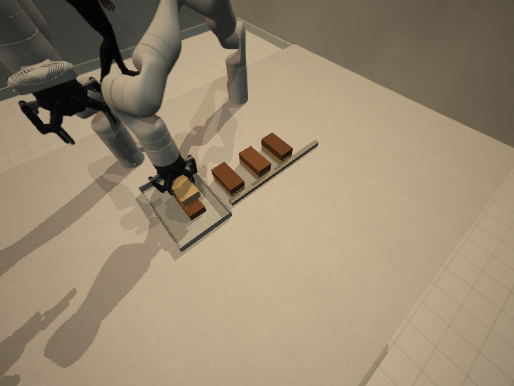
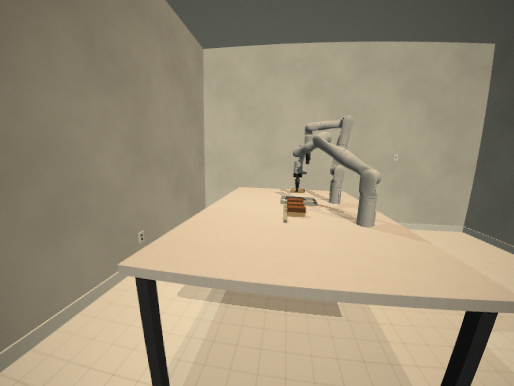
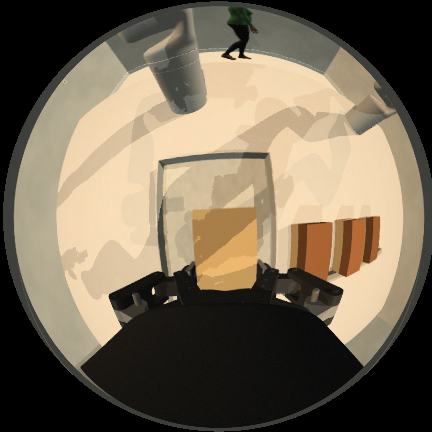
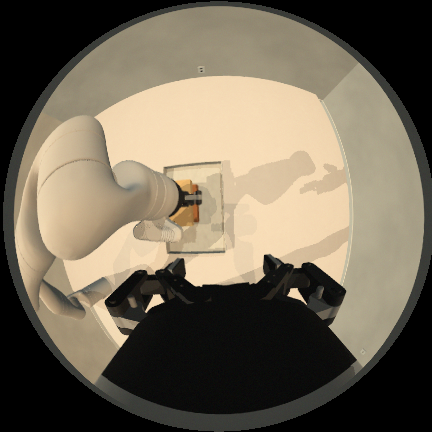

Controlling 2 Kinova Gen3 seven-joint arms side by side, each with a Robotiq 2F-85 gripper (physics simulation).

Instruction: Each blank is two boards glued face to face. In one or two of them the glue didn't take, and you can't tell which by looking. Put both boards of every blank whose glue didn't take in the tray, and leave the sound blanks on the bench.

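Places are measured from the left arm's base along level axes (x ahead, y left, z up), in centimetres.
Pixels of known places: left gripper, between the fingertips: point(image 1: 183, 188) point(image 2: 296, 191) point(image 3: 226, 268); right gripper, between the fingertips: point(image 1: 94, 133) point(image 2: 307, 164) point(image 4: 223, 265); left arm's base, origin of its link: point(image 1: 239, 99) point(image 2: 364, 224) point(image 3: 353, 124) point(image 4: 105, 284); right arm's base, origin of its link: point(image 1: 133, 159) point(image 2: 334, 202) point(image 3: 187, 101).
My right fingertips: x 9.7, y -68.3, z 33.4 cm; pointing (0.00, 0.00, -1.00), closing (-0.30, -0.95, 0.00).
Observation:
For each thing: its top centre in the pictures, then the offset to it from my right fingertips. "spot": a spot on its surface instead.
- light tan board, centre of its top: point(image 3: 225, 270) point(image 4: 178, 202) point(image 1: 180, 184) dx +11.1, dy +7.6, dz -21.3 cm
- tray, centre of its top: point(image 3: 215, 243) point(image 4: 191, 207) point(image 1: 182, 199) point(image 2: 298, 198) dx +9.5, dy +6.5, dz -30.4 cm
- red-brown board, centre of its top: point(image 4: 187, 202) point(image 1: 188, 199) dx +11.3, dy +7.3, dz -30.2 cm
- middle blank, centre of its top: point(image 3: 357, 247) point(image 1: 254, 158) dx +22.0, dy +33.8, dz -27.4 cm
- far blank, centre of its top: point(image 3: 375, 238) point(image 1: 276, 143) point(image 2: 296, 206) dx +25.4, dy +45.0, dz -27.4 cm
- thin pale strip, a spot on its surface: point(image 1: 306, 150) point(image 2: 284, 216) spot: dx +35.9, dy +51.9, dz -31.6 cm
My left gripper point(image 1: 177, 181) point(image 2: 297, 188) point(image 3: 226, 268) is shut on a light tan board point(image 1: 186, 192) point(image 3: 225, 245) point(image 4: 184, 218) and holds it above the tray point(image 1: 206, 232) point(image 3: 215, 156) point(image 4: 197, 252). A red-brown board point(image 1: 197, 210) point(image 4: 196, 216) lies in the tray, partly hidden under the held board. Three blanks, red-brown over tan, stand in a row beside the tray: the near blank point(image 1: 228, 177) point(image 3: 318, 247), the middle blank point(image 1: 255, 160) point(image 3: 353, 245) and the far blank point(image 1: 277, 145) point(image 3: 373, 237). My right gripper point(image 1: 94, 131) point(image 4: 223, 265) is open and empty, high to the left of the tray.
A thin pale strip point(image 1: 306, 150) point(image 2: 285, 215) runs along the ends of the three blanks, up to near the tray's corner. The left forearm point(image 1: 159, 142) point(image 4: 150, 192) reaches over the tray. A person point(image 3: 240, 32) is beyond the bench.

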